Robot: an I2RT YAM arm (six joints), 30 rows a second.
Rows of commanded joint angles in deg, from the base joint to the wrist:
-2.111 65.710 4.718 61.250 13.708 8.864
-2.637 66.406 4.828 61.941 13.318 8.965
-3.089 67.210 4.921 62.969 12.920 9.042
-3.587 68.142 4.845 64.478 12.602 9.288
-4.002 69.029 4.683 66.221 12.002 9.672
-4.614 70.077 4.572 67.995 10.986 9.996
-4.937 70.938 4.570 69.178 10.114 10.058
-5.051 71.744 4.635 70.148 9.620 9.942
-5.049 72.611 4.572 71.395 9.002 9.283
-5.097 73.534 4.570 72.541 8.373 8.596
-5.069 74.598 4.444 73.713 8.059 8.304
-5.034 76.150 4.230 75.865 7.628 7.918
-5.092 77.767 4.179 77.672 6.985 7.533
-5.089 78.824 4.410 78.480 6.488 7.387
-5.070 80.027 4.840 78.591 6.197 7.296
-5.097 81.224 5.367 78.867 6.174 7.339
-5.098 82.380 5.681 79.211 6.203 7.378
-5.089 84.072 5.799 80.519 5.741 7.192
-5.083 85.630 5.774 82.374 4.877 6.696
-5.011 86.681 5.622 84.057 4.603 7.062
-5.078 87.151 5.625 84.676 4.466 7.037
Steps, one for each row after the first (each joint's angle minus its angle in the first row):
-0.526 0.696 0.110 0.691 -0.390 0.101
-0.978 1.500 0.203 1.719 -0.788 0.178
-1.476 2.432 0.127 3.228 -1.106 0.424
-1.891 3.319 -0.035 4.971 -1.706 0.808
-2.503 4.367 -0.146 6.745 -2.722 1.132
-2.826 5.228 -0.148 7.928 -3.594 1.194
-2.940 6.034 -0.083 8.898 -4.088 1.078
-2.938 6.901 -0.146 10.145 -4.706 0.419
-2.986 7.824 -0.148 11.291 -5.335 -0.268
-2.958 8.888 -0.274 12.463 -5.649 -0.560
-2.923 10.440 -0.488 14.615 -6.080 -0.946
-2.981 12.057 -0.539 16.422 -6.723 -1.331
-2.978 13.114 -0.308 17.230 -7.220 -1.477
-2.959 14.317 0.122 17.341 -7.511 -1.568
-2.986 15.514 0.649 17.617 -7.534 -1.525
-2.987 16.670 0.963 17.961 -7.505 -1.486
-2.978 18.362 1.081 19.269 -7.967 -1.672
-2.972 19.920 1.056 21.124 -8.831 -2.168
-2.900 20.971 0.904 22.807 -9.105 -1.802
-2.967 21.441 0.907 23.426 -9.242 -1.827

